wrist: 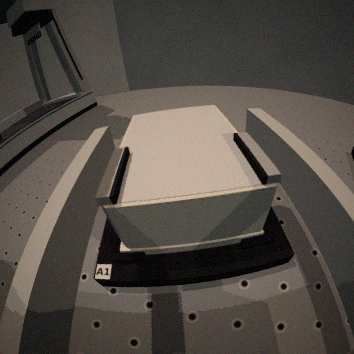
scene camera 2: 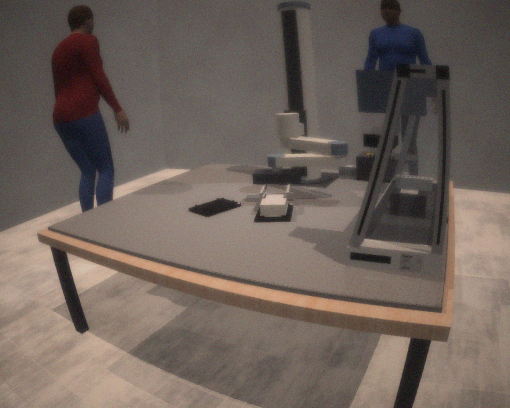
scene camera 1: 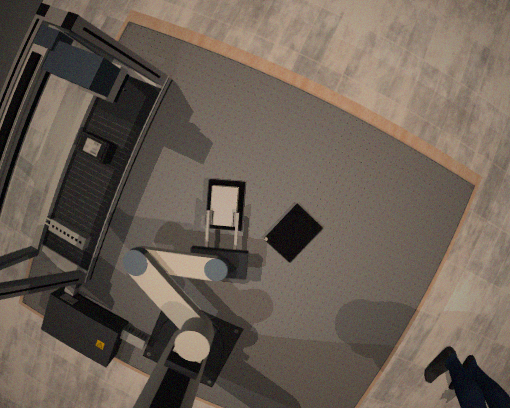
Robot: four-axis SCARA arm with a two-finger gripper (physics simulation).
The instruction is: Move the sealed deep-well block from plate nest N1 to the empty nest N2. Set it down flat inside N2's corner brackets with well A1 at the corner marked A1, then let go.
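Places are measured from the arm's base along level axes (x ahead, y right, z down), in metres.
Pixels of known places: gripper, fingertip midpoint: [wrist: 179, 129] [scene camera 2: 274, 195] [scene camera 1: 223, 211]; arm's base, link origin: [scene camera 2: 305, 180].
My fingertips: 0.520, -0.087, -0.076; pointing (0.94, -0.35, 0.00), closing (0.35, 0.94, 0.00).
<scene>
For each thing: its middle in the pictures, then the offset to it from my fingertips, as dx, dy, dz. "spot": a spot on its surface instead.
- white sealed block, body centre: [wrist: 180, 159] [scene camera 1: 224, 205] [scene camera 2: 274, 205] +0.013, -0.006, +0.031
- black plate nest N1, body centre: [wrist: 183, 182] [scene camera 1: 225, 205] [scene camera 2: 274, 211] +0.014, -0.006, +0.055
- A1 label, surface spot: [wrist: 103, 271] spot: -0.076, -0.030, +0.051
- nest N2, body centre: [scene camera 1: 293, 233] [scene camera 2: 214, 205] +0.025, +0.240, +0.053
- small pale mark, body centre: [scene camera 1: 266, 239] -0.031, +0.165, +0.052
- tall metal frame, surface spot: [scene camera 2: 377, 165] spot: +0.330, -0.437, -0.198
- blue-grey panel, surface spot: [scene camera 2: 372, 92] spot: +0.258, -0.418, -0.366
- dark control box, surface spot: [scene camera 1: 82, 327] spot: -0.612, -0.298, -0.051
The white sealed block [scene camera 1: 225, 195] [scene camera 2: 274, 206] [wrist: 185, 220] sits flat in the black plate nest N1 [scene camera 1: 226, 181] [scene camera 2: 273, 219] [wrist: 200, 272]. An A1 label [wrist: 103, 271] marks N1's near left corner in the wrist view. My gripper [scene camera 1: 222, 212] [scene camera 2: 275, 191] [wrist: 179, 129] is shut with nothing between its fingers. The finger pads overlap the block's top along both long edges, over its near half; whether they touch it I cannot tell. The nest N2 [scene camera 1: 294, 232] [scene camera 2: 215, 206] stands empty and turned at an angle, with a small pale mark [scene camera 1: 266, 239] at its left corner.
A tall metal frame [scene camera 1: 120, 50] [scene camera 2: 377, 165] with a blue-grey panel [scene camera 1: 77, 65] [scene camera 2: 372, 92] stands at one side of the table. A dark control box [scene camera 1: 82, 327] is near the arm's base plate [scene camera 1: 225, 345]. Two people [scene camera 2: 77, 75] [scene camera 2: 397, 45] stand beyond the table.
</scene>
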